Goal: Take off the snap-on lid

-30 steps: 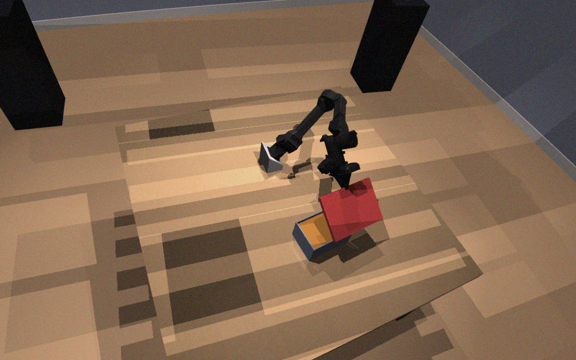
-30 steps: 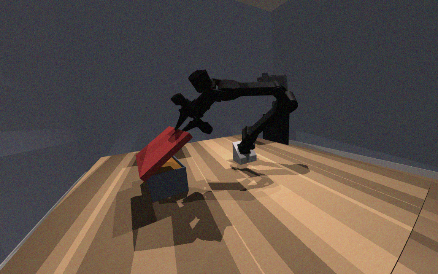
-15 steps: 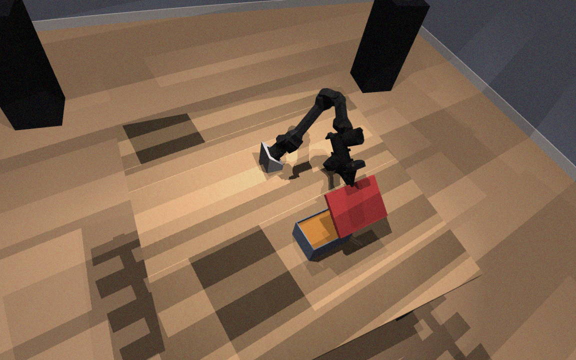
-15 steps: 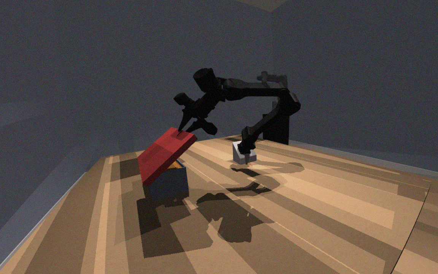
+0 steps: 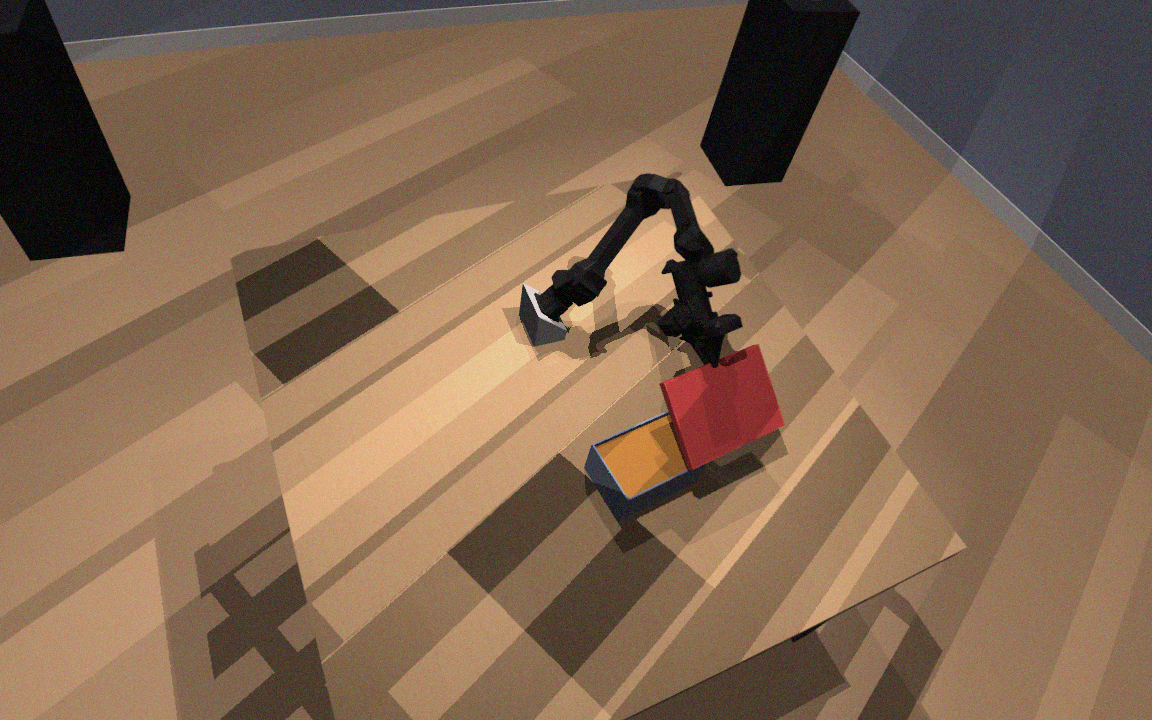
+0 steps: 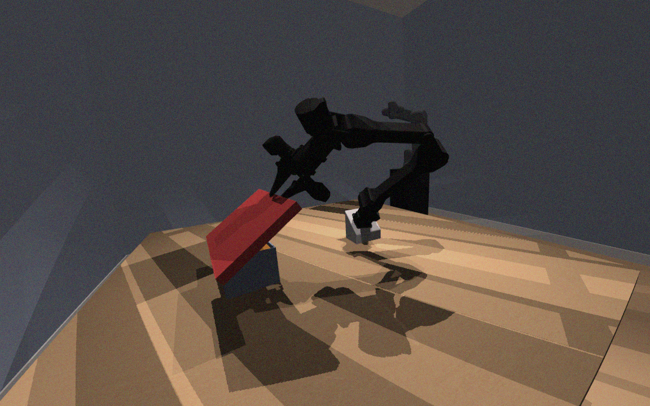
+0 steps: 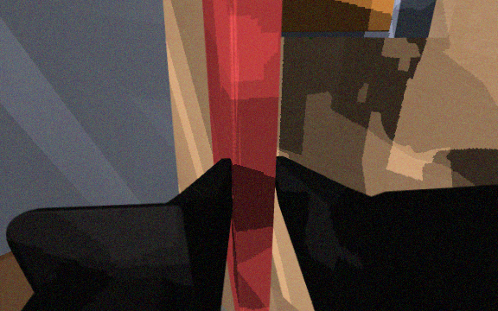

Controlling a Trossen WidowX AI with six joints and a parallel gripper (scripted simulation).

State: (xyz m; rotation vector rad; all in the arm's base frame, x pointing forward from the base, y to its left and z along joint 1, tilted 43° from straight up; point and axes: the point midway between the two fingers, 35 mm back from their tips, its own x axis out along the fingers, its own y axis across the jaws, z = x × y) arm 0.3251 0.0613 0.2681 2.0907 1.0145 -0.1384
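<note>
Now: gripper tip 7 cm short of the red lid, 2 cm to the right of it and 4 cm above it. Round my gripper tip: storage box: 9 cm ahead, 13 cm to the right, 18 cm below.
</note>
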